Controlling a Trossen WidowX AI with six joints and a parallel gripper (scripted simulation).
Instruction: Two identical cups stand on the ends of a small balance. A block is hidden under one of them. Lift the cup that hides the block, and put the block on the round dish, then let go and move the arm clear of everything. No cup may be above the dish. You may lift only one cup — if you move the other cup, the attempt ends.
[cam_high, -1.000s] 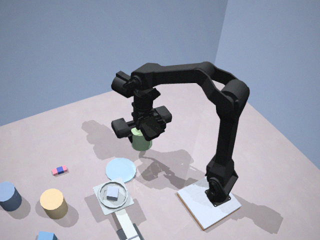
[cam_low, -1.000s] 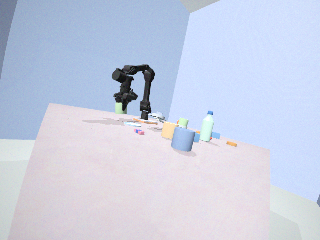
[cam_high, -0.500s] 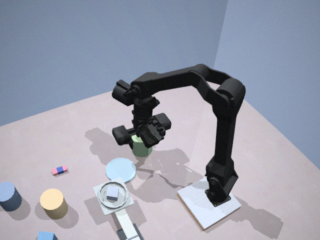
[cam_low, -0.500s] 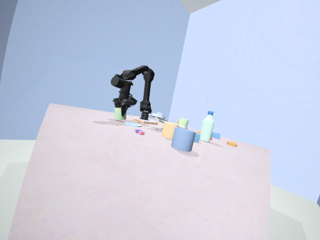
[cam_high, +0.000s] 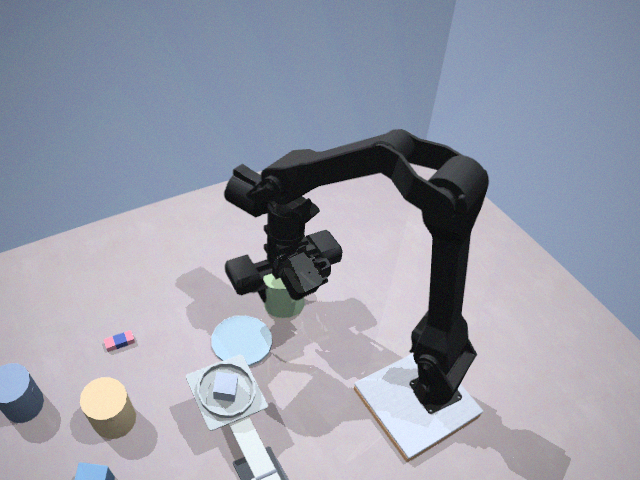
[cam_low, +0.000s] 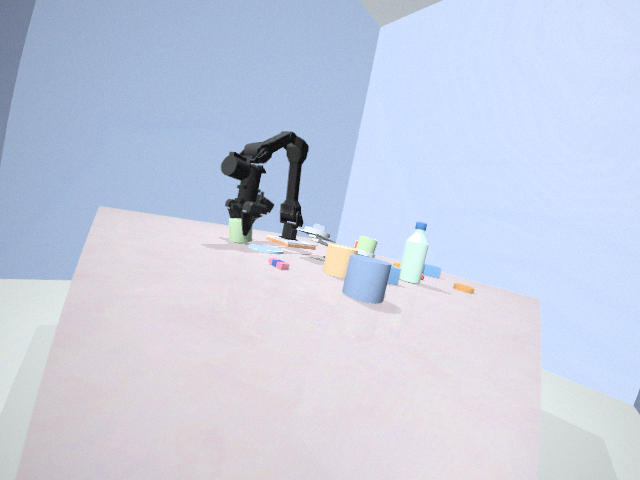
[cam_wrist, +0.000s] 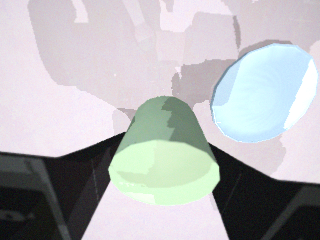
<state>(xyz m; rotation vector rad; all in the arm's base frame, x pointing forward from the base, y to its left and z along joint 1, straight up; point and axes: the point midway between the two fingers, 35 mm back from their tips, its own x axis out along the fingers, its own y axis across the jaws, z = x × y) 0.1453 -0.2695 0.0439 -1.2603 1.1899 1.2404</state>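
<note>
Right now the pale lavender block is 16 cm ahead of my gripper tip, 17 cm to the left of it and 6 cm above it. From my gripper tip the other things lie so: round light-blue dish 10 cm ahead, 5 cm to the left, 2 cm below; then pink-and-blue piece 29 cm ahead, 2 cm to the right, 2 cm below; then tan cylinder 34 cm ahead, 10 cm to the left, 1 cm above.
</note>
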